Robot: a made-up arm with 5 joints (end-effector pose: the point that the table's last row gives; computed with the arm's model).
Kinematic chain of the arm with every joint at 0, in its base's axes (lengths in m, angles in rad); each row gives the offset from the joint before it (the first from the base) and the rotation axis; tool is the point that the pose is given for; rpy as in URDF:
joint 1: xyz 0 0 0.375 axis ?
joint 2: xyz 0 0 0 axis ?
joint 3: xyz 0.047 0 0.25 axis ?
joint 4: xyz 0.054 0 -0.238 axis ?
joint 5: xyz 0.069 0 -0.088 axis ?
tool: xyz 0 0 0 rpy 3.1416 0 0
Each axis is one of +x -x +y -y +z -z.
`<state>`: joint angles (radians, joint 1 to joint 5).
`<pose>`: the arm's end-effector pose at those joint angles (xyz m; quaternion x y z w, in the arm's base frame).
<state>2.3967 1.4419 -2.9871 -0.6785 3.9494</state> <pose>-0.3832 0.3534 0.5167 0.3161 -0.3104 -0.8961 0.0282</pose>
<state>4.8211 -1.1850 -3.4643 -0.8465 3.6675</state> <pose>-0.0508 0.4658 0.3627 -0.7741 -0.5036 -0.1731 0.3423</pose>
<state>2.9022 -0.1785 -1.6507 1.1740 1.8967</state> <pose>-0.3172 0.0774 0.7147 -0.8297 -0.4562 0.2372 0.2175</pose>
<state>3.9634 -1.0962 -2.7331 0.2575 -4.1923</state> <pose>0.3358 0.3611 0.7319 0.1265 0.1719 0.9706 0.1116</pose>
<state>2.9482 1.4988 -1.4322 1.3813 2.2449</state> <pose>-0.2079 0.0407 0.0258 0.7034 0.2581 0.5664 0.3434</pose>
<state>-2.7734 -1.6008 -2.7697 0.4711 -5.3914</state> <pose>0.5637 0.2175 0.4599 0.0957 0.3573 0.5473 0.7507</pose>
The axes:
joint 1: +z
joint 2: +y
joint 3: +y
joint 4: +y
joint 5: -z

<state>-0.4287 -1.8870 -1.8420 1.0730 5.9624</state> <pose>-0.4084 0.1867 0.6201 0.2401 -0.0130 0.9033 0.3553</pose>
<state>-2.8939 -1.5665 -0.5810 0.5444 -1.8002</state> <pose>-0.0058 -0.0015 0.6699 0.5942 -0.3617 -0.5033 0.5126</pose>
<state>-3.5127 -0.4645 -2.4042 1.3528 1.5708</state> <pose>-0.0315 0.0123 0.9274 -0.5995 -0.4100 0.3881 0.5674</pose>
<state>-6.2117 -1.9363 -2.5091 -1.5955 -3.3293</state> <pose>-0.4471 -0.0320 0.2383 0.1283 -0.9843 -0.0070 0.1206</pose>
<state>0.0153 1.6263 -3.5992 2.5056 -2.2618</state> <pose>0.4596 0.0070 0.3462 -0.4041 -0.8760 0.1139 0.2373</pose>
